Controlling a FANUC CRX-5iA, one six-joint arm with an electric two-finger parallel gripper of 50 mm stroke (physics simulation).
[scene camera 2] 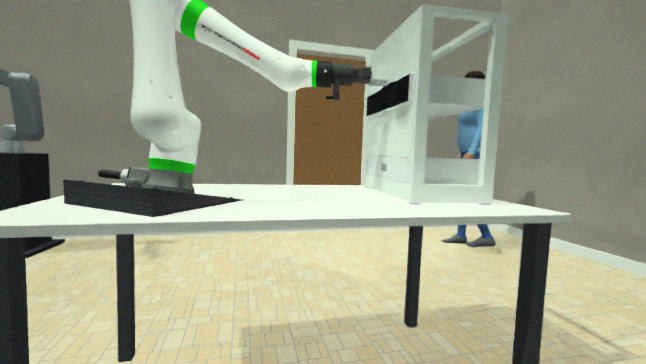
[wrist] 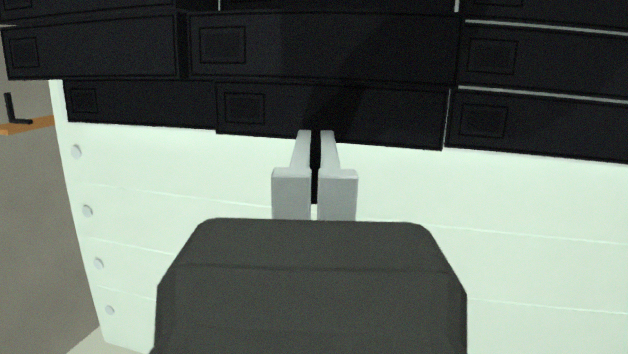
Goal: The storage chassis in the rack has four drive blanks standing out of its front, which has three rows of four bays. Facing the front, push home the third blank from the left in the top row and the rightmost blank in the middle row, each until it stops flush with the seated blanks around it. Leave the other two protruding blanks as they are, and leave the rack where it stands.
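Frame: origin at the arm's base, x ahead, y left, z up, level; millimetres.
Seen in the pictures: gripper, fingertip midpoint: (scene camera 2: 387, 83) (wrist: 315, 153).
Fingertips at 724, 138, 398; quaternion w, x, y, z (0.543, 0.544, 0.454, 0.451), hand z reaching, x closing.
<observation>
Offsets run from my fingertips to a thing's top centre, as dx, dy, dz. "*": to the spot under its first point. Level surfaces: height alone.
The storage chassis {* -21, -121, -68} (scene camera 2: 392, 95) is the black band in the white rack (scene camera 2: 421, 125) (wrist: 500, 260). The wrist view is upside down, so the top row lies nearest my gripper and the right end is at image left. The top row's third blank from the left (wrist: 380, 115) stands slightly proud of both neighbours. The middle row's rightmost blank {+39, -106, -34} (wrist: 100, 47) sticks out clearly past the rack's edge. My gripper (scene camera 2: 387, 82) (wrist: 315, 153) is shut and empty, its tips overlapping the upper edge of the top-row third blank; contact cannot be told. The leftmost bays are out of the wrist view.
The middle row's third blank {+40, +4, -34} (wrist: 325, 45) also looks forward. The top row's rightmost blank {+74, -105, -5} (wrist: 150, 102) sits further back. The rack stands on the white table {dz -424} (scene camera 2: 280, 205); a black wedge-shaped box (scene camera 2: 110, 197) lies by the arm's base. A person (scene camera 2: 469, 132) stands behind the rack.
</observation>
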